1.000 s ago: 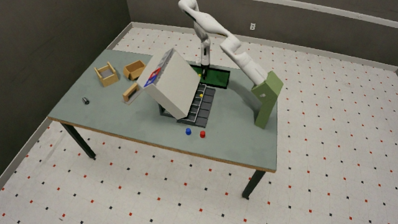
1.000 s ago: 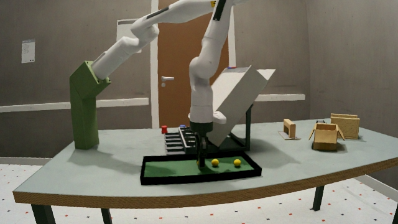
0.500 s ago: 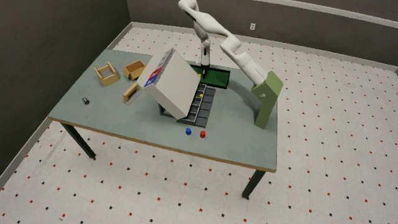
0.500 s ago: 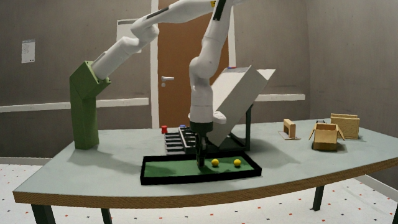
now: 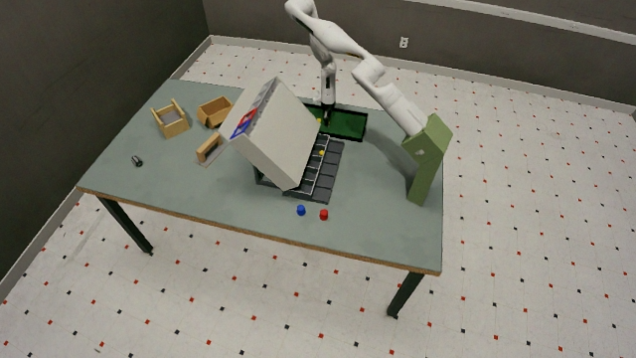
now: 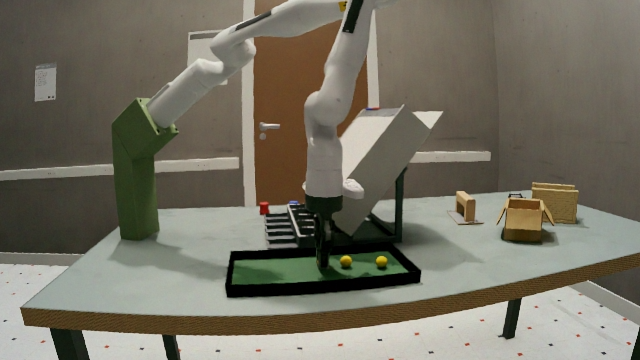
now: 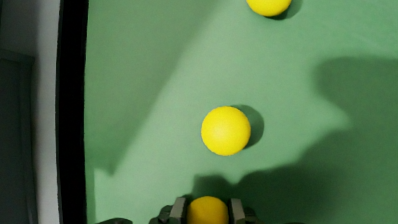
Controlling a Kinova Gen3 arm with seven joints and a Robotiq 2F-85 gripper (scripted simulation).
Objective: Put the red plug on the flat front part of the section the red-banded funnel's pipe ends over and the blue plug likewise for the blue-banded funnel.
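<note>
The green marble tray is 2 cm to the right of my hand, 2 cm below it and 1 cm behind it. From my hand the other things lie so: cardboard box (59 cm ahead, 10 cm to the left, 2 cm above); white cover (31 cm to the left, 18 cm above, 10 cm ahead); wooden crate (82 cm ahead, 22 cm to the left, 2 cm above).
</note>
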